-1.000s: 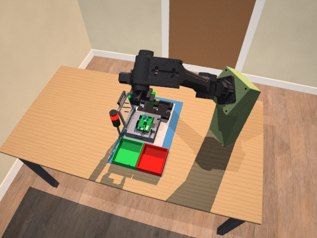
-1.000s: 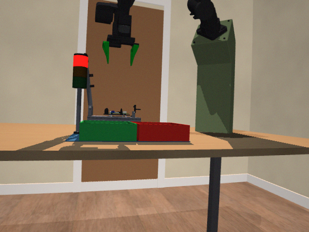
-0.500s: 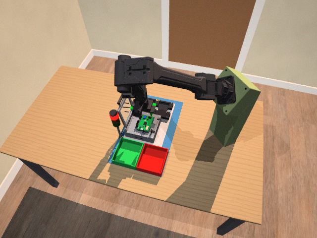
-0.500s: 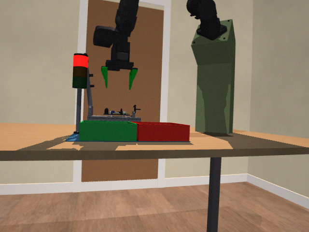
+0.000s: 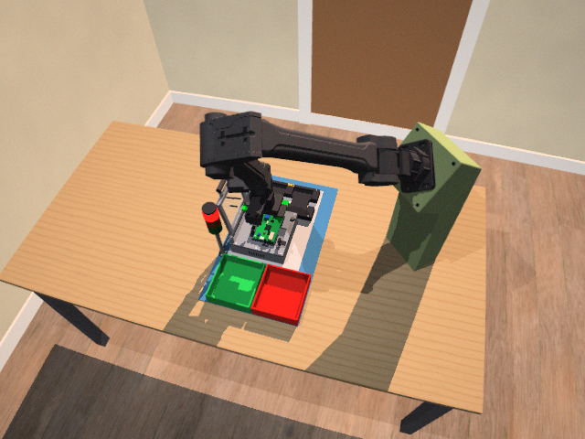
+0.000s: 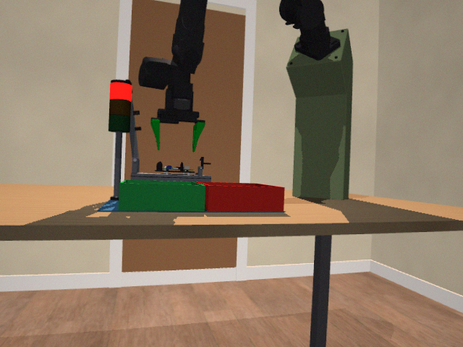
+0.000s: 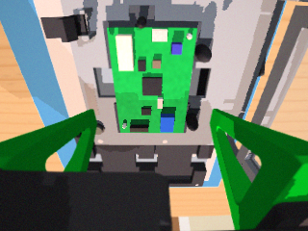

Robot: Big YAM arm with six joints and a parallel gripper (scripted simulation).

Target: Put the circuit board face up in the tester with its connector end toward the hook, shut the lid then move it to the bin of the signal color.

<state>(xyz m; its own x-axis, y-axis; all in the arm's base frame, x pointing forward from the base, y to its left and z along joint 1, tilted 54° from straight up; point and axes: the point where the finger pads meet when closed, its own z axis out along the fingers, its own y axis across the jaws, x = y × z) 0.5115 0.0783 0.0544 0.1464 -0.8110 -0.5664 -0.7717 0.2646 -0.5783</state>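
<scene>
Now: the green circuit board 50 mm below my hand. From my hand the other things lie so: latch hook 70 mm behind, 40 mm to the left, 40 mm below; tester plate 10 mm to the left, 60 mm below; tester lid 110 mm ahead, 20 mm to the left, 60 mm above.
</scene>
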